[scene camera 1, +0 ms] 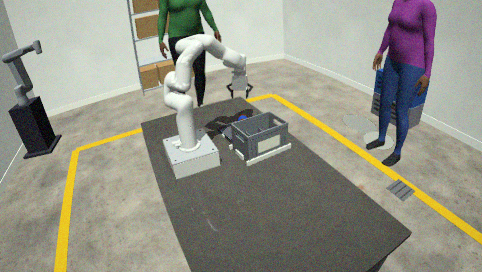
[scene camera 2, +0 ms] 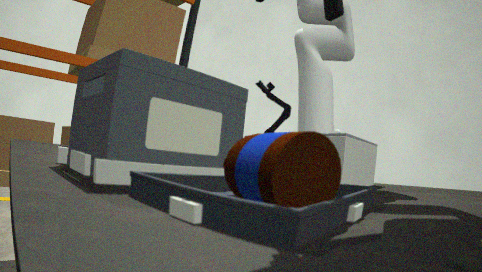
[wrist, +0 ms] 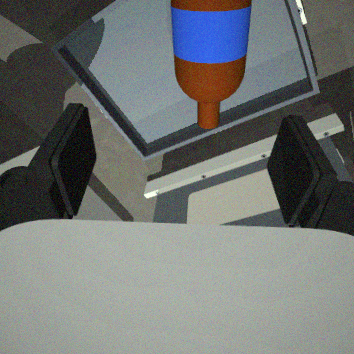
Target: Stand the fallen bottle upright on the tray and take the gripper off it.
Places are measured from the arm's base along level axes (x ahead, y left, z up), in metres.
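Pixels of known places: gripper, fingertip midpoint: point(scene camera 1: 239, 97) point(scene camera 2: 301, 7) point(wrist: 184, 135); arm's base at its link origin: point(scene camera 1: 189, 145).
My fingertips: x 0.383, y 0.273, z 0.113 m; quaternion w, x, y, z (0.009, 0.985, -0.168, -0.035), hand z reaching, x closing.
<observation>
For each thing: its top centre in the pictures, then the offset to it from my fingertips. Level surfaces: height alone.
- brown bottle with a blue band, top centre: point(wrist: 209, 74) point(scene camera 2: 267, 133) point(scene camera 1: 243, 119) dx +0.006, dy -0.036, dz -0.141 m
- shallow dark tray at its top centre: point(scene camera 2: 275, 185) point(wrist: 186, 66) point(scene camera 1: 240, 127) dx -0.022, dy -0.044, dz -0.195 m
- tall grey crate at its top centre: point(wrist: 265, 289) point(scene camera 2: 160, 77) point(scene camera 1: 259, 123) dx +0.028, dy -0.296, dz -0.045 m
- table at its surface level: dz -0.220 m
The brown bottle with a blue band point(scene camera 1: 242, 118) point(scene camera 2: 305, 167) point(wrist: 211, 35) lies on its side in the shallow dark tray point(scene camera 2: 250, 220) point(wrist: 135, 75). In the wrist view its neck points down the picture, close to the tray's wall, and its base is cut off by the upper edge. In scene camera 1 much of the bottle and tray is hidden behind the crate. My gripper point(scene camera 1: 240, 96) point(wrist: 184, 135) is open and empty, high above the table and apart from the bottle. In the wrist view the neck shows beyond the gap between the fingers.
A tall grey crate point(scene camera 1: 241, 145) point(scene camera 2: 132, 110) stands close beside the tray, with pale rails point(scene camera 2: 150, 172) point(wrist: 240, 157) along its foot. The arm's white base block point(scene camera 1: 197, 162) point(scene camera 2: 357, 157) stands on the table point(scene camera 1: 280, 210). Two people stand beyond the table.
</observation>
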